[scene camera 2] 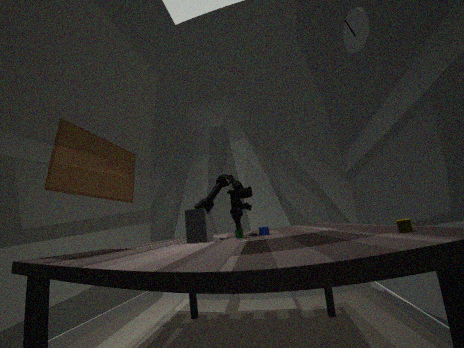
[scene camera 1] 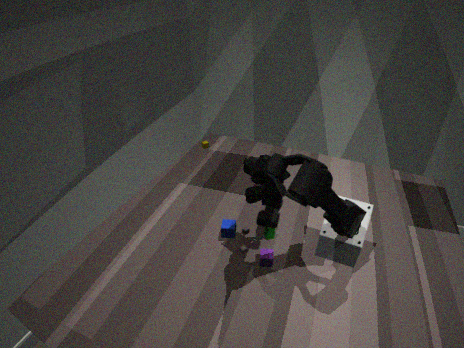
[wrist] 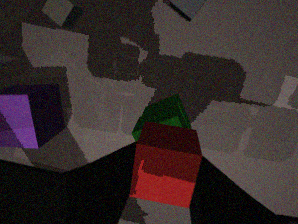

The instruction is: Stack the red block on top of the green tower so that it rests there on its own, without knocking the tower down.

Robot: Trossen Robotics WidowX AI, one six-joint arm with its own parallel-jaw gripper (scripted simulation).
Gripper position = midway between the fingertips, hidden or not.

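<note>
From scene camera 1 you'd see my gripper (scene camera 1: 270, 223). On the wrist view there's my gripper again (wrist: 165, 155), and it's holding a red block (wrist: 167, 160).
</note>
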